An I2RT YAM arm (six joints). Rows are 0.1 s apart.
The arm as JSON. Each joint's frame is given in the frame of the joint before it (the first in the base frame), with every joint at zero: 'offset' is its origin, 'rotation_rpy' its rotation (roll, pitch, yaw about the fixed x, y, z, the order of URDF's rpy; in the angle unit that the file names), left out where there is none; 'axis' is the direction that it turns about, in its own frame. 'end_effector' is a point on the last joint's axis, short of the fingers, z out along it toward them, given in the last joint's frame.
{
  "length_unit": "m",
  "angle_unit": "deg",
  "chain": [
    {
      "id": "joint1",
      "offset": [
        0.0,
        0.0,
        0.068
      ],
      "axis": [
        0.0,
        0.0,
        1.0
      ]
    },
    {
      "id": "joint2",
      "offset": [
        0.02,
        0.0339,
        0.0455
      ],
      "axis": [
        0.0,
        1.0,
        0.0
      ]
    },
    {
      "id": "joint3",
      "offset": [
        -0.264,
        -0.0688,
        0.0
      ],
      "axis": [
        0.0,
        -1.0,
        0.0
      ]
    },
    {
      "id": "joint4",
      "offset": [
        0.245,
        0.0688,
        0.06
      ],
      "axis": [
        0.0,
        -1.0,
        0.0
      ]
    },
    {
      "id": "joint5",
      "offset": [
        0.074,
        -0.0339,
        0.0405
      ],
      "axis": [
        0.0,
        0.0,
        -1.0
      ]
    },
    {
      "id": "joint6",
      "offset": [
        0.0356,
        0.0,
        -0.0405
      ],
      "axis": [
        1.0,
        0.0,
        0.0
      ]
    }
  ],
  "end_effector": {
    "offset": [
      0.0,
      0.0,
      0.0
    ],
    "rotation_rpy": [
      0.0,
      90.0,
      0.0
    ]
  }
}
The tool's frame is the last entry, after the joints.
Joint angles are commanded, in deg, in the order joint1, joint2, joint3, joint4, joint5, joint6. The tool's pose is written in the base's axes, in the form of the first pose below.
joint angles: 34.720 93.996 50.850 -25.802 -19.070 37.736
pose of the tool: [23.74, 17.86, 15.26], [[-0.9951, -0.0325, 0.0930], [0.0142, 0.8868, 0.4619], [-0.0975, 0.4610, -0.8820]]
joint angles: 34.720 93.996 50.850 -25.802 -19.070 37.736
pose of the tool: [23.74, 17.86, 15.26], [[-0.9951, -0.0325, 0.0930], [0.0142, 0.8868, 0.4619], [-0.0975, 0.4610, -0.8820]]
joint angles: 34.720 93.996 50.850 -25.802 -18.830 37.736
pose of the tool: [23.75, 17.85, 15.26], [[-0.9949, -0.0322, 0.0956], [0.0153, 0.8883, 0.4589], [-0.0997, 0.4581, -0.8833]]
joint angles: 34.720 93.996 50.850 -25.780 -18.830 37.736
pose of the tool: [23.75, 17.86, 15.26], [[-0.9949, -0.0324, 0.0959], [0.0154, 0.8882, 0.4591], [-0.1000, 0.4582, -0.8832]]
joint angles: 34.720 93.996 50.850 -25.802 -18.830 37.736
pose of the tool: [23.75, 17.85, 15.26], [[-0.9949, -0.0322, 0.0956], [0.0153, 0.8883, 0.4589], [-0.0997, 0.4581, -0.8833]]
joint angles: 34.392 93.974 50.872 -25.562 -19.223 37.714
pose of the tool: [23.87, 17.76, 15.30], [[-0.9948, -0.0299, 0.0975], [0.0190, 0.8847, 0.4657], [-0.1002, 0.4652, -0.8795]]
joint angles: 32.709 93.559 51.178 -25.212 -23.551 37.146
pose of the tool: [24.34, 17.32, 15.76], [[-0.9966, -0.0273, 0.0781], [0.0179, 0.8509, 0.5250], [-0.0808, 0.5246, -0.8475]]
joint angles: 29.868 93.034 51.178 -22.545 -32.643 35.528
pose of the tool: [25.18, 16.68, 16.46], [[-0.9976, -0.0513, 0.0469], [-0.0086, 0.7608, 0.6489], [-0.0690, 0.6470, -0.7594]]
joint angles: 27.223 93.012 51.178 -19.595 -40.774 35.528
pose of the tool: [26.03, 16.01, 16.98], [[-0.9983, -0.0542, 0.0233], [-0.0187, 0.6652, 0.7464], [-0.0559, 0.7447, -0.6651]]
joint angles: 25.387 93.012 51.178 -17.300 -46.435 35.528
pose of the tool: [26.63, 15.49, 17.39], [[-0.9980, -0.0632, 0.0088], [-0.0303, 0.5909, 0.8062], [-0.0561, 0.8043, -0.5916]]
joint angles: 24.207 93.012 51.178 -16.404 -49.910 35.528
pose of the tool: [26.93, 15.09, 17.60], [[-0.9980, -0.0632, -0.0045], [-0.0384, 0.5462, 0.8368], [-0.0504, 0.8353, -0.5475]]
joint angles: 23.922 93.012 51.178 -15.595 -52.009 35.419
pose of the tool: [27.02, 15.06, 17.76], [[-0.9972, -0.0730, -0.0167], [-0.0521, 0.5164, 0.8548], [-0.0538, 0.8532, -0.5187]]
